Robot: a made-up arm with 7 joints. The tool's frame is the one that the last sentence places.
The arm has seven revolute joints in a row. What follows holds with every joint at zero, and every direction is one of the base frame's.
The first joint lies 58.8 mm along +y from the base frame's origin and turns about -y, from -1.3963 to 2 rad.
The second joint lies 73.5 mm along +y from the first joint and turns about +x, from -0.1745 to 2 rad.
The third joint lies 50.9 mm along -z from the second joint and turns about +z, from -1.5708 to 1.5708 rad.
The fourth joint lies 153 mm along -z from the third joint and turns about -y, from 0 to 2.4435 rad.
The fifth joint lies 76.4 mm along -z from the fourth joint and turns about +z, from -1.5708 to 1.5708 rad.
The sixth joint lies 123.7 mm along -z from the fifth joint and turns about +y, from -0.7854 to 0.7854 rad.
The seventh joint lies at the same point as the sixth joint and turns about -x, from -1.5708 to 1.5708 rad.
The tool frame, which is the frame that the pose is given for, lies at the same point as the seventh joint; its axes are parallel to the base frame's.
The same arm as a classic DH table. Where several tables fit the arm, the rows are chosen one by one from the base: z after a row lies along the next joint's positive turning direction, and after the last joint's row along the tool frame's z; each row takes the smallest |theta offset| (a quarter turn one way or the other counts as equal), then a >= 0, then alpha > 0; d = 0 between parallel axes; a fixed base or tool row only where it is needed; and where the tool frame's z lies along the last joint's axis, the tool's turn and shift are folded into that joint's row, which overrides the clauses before.
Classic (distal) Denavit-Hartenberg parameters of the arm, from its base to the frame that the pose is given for. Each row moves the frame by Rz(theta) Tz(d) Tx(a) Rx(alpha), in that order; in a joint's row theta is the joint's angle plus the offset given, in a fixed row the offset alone. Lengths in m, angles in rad.
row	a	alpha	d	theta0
base (fixed)	0	1.5708	0	0
joint 1	0	1.5708	-0.1323	1.5708
joint 2	0	1.5708	0	1.5708
joint 3	0	1.5708	-0.2039	1.5708
joint 4	0	-1.5708	0	0
joint 5	0	-1.5708	-0.2001	0
joint 6	0	1.5708	0	-1.5708
joint 7	0	1.5708	0	1.5708
tool (fixed)	0	0	0	-1.5708
Joint limits (rad, base to tool): -1.3963..2 -0.1745..2 -1.5708..1.5708 0..2.4435 -1.5708..1.5708 -0.7854..0.7854 -1.5708..1.5708

